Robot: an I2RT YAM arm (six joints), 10 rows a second.
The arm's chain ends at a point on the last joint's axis. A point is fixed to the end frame.
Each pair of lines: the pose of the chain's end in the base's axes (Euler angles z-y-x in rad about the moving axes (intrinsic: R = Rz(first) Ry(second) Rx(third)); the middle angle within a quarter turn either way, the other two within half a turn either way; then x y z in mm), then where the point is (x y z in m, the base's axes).
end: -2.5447 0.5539 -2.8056 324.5 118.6 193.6
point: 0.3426 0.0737 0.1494
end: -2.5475 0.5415 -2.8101 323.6 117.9 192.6
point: 0.3411 0.0729 0.1483
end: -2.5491 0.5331 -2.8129 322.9 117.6 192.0
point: 0.3400 0.0724 0.1477
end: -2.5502 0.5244 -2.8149 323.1 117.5 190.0
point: 0.3399 0.0722 0.1457
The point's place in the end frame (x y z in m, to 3 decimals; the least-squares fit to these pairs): 0.032 -0.034 0.046
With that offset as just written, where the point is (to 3 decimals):
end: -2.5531 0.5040 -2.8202 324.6 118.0 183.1
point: 0.340 0.072 0.139
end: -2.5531 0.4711 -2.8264 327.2 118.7 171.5
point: 0.342 0.072 0.127
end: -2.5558 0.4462 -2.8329 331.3 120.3 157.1
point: 0.345 0.074 0.113
